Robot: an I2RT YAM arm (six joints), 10 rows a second.
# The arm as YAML. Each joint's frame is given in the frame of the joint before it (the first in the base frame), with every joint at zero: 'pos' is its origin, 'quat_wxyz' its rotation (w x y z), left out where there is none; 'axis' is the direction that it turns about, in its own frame. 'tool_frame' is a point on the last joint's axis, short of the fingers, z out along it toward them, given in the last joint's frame.
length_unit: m
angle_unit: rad
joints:
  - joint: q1
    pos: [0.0, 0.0, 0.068]
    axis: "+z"
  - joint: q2
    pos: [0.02, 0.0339, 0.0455]
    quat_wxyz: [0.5, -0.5, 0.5, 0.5]
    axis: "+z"
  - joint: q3
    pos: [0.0, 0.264, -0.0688]
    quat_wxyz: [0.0, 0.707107, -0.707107, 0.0]
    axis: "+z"
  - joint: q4
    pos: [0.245, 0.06, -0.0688]
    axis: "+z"
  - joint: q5
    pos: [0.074, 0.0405, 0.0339]
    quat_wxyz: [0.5, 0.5, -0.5, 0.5]
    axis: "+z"
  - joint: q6
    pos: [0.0, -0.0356, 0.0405]
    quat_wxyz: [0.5, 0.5, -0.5, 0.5]
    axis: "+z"
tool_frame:
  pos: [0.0, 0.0, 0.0]
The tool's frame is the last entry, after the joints.
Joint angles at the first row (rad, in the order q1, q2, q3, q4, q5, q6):
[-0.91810, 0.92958, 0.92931, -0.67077, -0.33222, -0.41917]
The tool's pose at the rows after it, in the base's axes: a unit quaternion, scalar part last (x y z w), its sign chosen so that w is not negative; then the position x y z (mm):
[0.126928 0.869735 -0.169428 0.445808 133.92 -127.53 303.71]
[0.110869 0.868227 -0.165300 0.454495 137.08 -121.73 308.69]
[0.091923 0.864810 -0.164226 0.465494 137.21 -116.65 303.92]
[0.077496 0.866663 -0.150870 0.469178 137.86 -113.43 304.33]
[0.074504 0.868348 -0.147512 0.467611 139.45 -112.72 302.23]
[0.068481 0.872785 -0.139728 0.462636 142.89 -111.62 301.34]
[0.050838 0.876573 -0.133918 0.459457 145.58 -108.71 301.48]
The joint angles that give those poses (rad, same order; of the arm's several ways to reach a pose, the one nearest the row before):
[-0.80878, 0.86123, 0.82455, -0.56099, -0.25092, -0.38571]
[-0.77456, 0.85370, 0.83668, -0.56481, -0.25181, -0.38427]
[-0.75664, 0.82858, 0.80188, -0.53358, -0.26634, -0.39691]
[-0.74656, 0.82530, 0.80468, -0.54685, -0.29535, -0.40538]
[-0.73741, 0.82865, 0.79929, -0.54403, -0.29428, -0.40514]
[-0.71987, 0.84214, 0.80571, -0.55386, -0.29294, -0.40612]
[-0.69907, 0.84825, 0.81247, -0.56710, -0.29853, -0.42544]

